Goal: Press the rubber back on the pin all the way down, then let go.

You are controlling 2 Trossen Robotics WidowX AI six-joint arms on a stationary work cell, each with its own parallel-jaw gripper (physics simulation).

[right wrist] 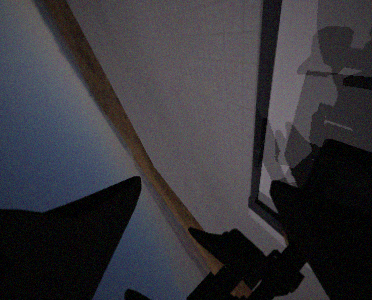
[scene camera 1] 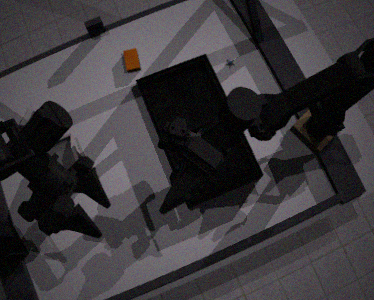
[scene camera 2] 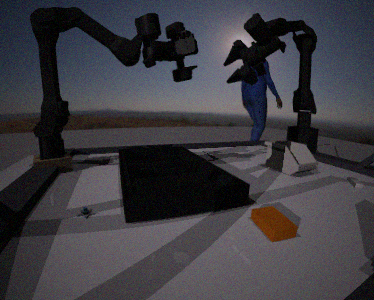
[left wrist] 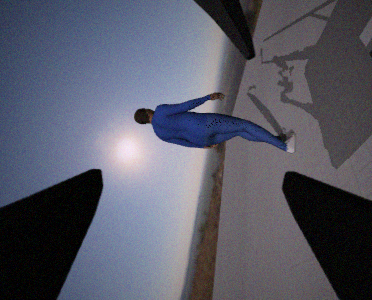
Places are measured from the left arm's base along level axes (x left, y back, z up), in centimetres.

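Where they show: left gripper, fingertip midpoint: (right wrist: 159, 260) (scene camera 1: 163, 208) (left wrist: 194, 179); right gripper, fingertip midpoint: (right wrist: 204, 184) (scene camera 1: 105, 220) (scene camera 2: 225, 73) (left wrist: 315, 36); left arm's base at its link origin: (right wrist: 299, 250) (scene camera 1: 318, 126) (scene camera 2: 51, 156); right arm's base at its link origin: (scene camera 2: 303, 127).
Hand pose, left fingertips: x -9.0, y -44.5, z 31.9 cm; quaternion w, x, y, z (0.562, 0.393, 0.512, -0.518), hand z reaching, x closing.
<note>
Things, the pixels of their top centre, and the offset from my left fingertips. "*": a spot on its surface instead.
- tiny star-shaped thing at its top centre: (scene camera 2: 85, 207) (scene camera 1: 230, 61) dy +42.0, dx -21.5, dz -34.6 cm
- big black tray at its top centre: (scene camera 2: 164, 162) (scene camera 1: 197, 125) dy +21.1, dx -13.6, dz -31.9 cm
- orange block at its top centre: (scene camera 2: 273, 217) (scene camera 1: 131, 59) dy +22.0, dx -41.9, dz -34.1 cm
- pale angular object at a spot on its surface: (scene camera 2: 291, 158) * dy -5.7, dx -33.4, dz -31.1 cm
A tiny star-shaped thing (scene camera 1: 230, 62) (scene camera 2: 86, 211), seemingly the pin, lies on the white table beside the black tray. It is too small and dark to tell the rubber back or how far down it sits. My left gripper (left wrist: 194, 179) is open and empty, raised above the black tray, well away from the star; its fingers are partly hidden in the scene views. My right gripper (scene camera 1: 104, 220) (scene camera 2: 227, 73) (right wrist: 204, 184) is open and empty, raised high and farther from the star, over the left part of the table in scene camera 1.
The big black tray (scene camera 1: 172, 90) (scene camera 2: 170, 206) fills the table's middle. An orange block (scene camera 1: 131, 60) (scene camera 2: 274, 224) lies beside it. A pale angular object (scene camera 2: 291, 158) stands near the right arm's base. Dark frame bars edge the table. A person in blue (scene camera 2: 254, 100) (left wrist: 192, 125) stands beyond.
</note>
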